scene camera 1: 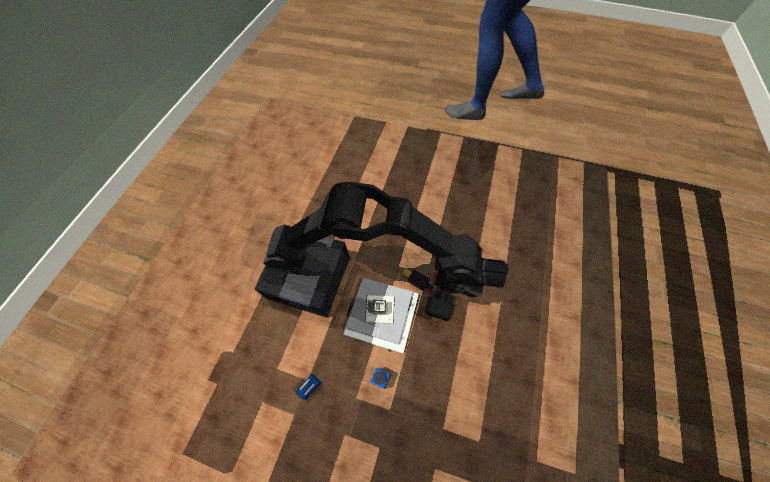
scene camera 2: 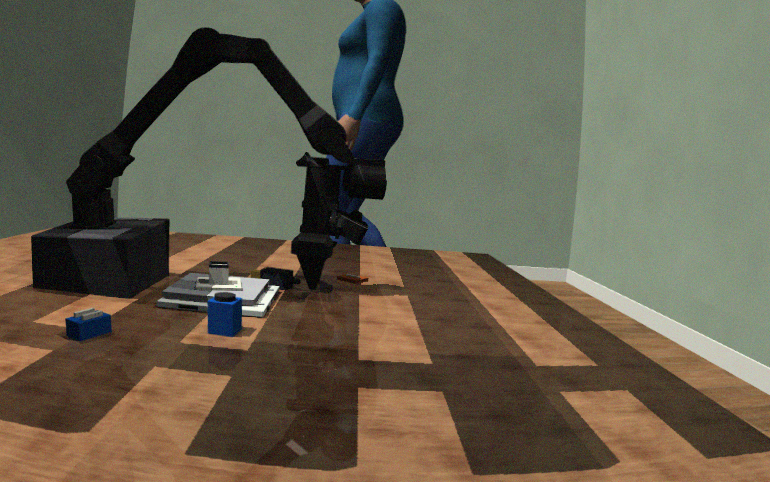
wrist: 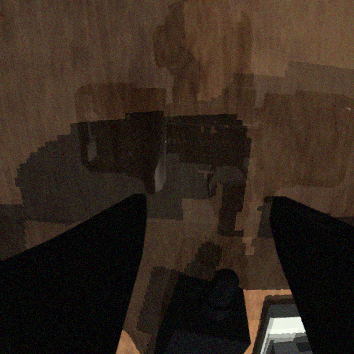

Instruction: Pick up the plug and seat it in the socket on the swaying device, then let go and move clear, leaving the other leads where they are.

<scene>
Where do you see a plug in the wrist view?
198,309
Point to a device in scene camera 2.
At 194,286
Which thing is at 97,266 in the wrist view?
My gripper.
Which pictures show my gripper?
Scene camera 1, scene camera 2 and the wrist view: all of them.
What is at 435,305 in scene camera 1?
My gripper.
</scene>
